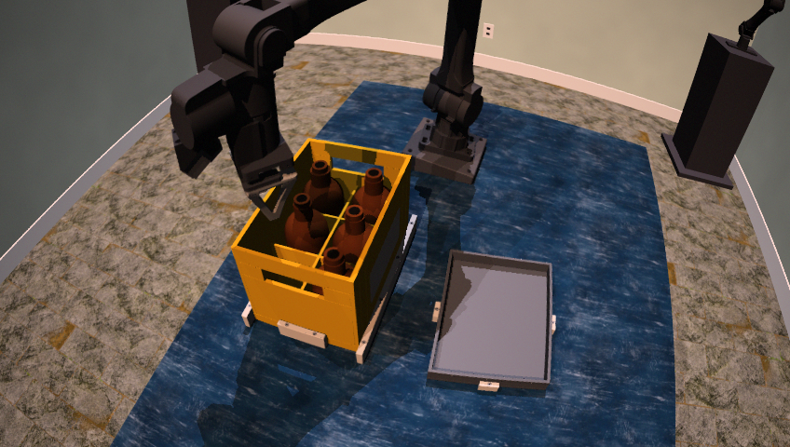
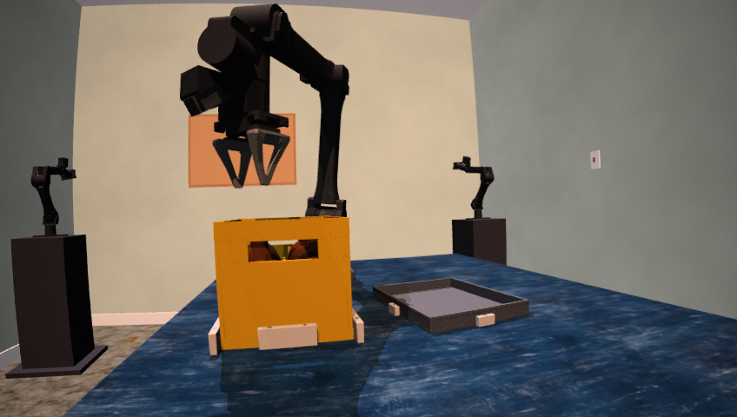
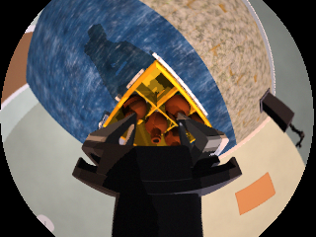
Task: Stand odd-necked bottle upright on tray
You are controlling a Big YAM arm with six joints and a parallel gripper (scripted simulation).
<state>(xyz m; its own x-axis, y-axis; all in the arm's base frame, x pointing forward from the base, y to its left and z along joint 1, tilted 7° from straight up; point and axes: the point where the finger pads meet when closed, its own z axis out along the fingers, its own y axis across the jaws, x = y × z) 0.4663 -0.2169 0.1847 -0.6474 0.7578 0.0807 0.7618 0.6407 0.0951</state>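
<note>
The orange crate is 150 mm below my hand, 80 mm behind it and 50 mm to the left of it. Round my hand: dark grey tray 330 mm to the left, 220 mm below, 40 mm behind.
</note>
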